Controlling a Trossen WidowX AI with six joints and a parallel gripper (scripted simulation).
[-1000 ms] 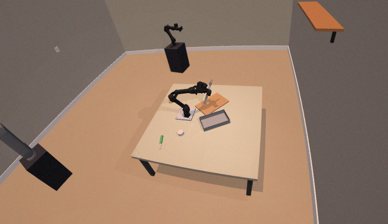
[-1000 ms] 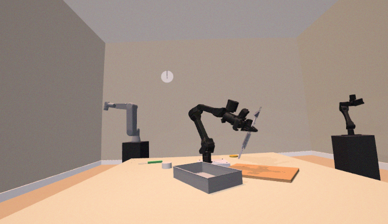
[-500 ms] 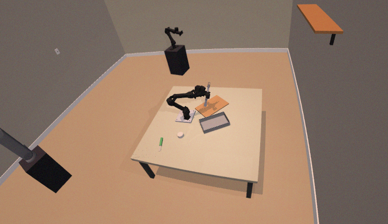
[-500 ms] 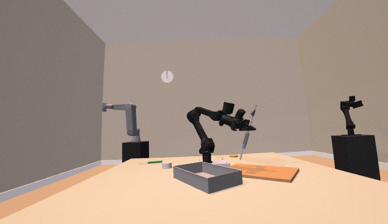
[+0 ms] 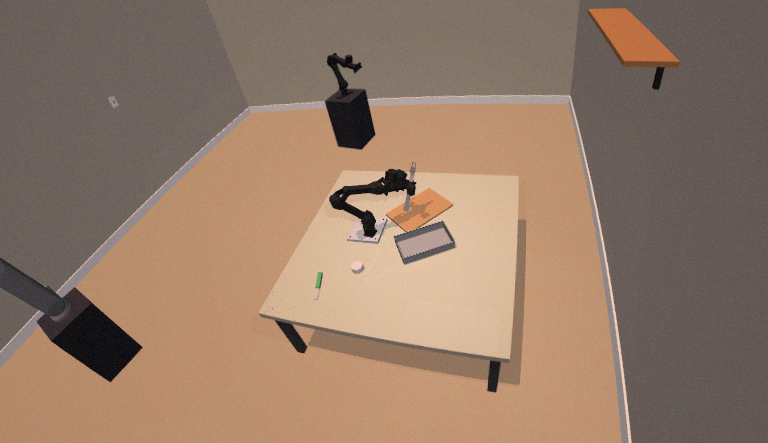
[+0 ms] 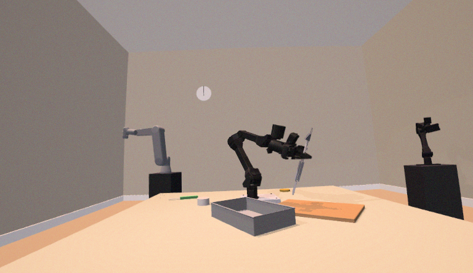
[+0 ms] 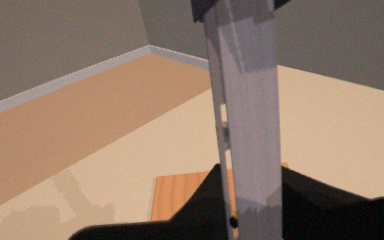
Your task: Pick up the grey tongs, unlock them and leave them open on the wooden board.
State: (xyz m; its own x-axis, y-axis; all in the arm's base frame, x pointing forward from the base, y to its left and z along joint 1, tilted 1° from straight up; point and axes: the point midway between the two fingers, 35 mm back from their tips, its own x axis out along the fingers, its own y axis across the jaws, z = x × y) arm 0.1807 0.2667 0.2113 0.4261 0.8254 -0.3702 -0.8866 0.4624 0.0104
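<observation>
Right now my gripper tip is 220 mm above the wooden board. From my gripper tip the other things lie so: white puck (550 mm to the right, 210 mm below, 130 mm behind); orange disc (560 mm behind, 220 mm below, 110 mm to the right); grey roasting tin (260 mm to the right, 200 mm below, 150 mm ahead).
</observation>
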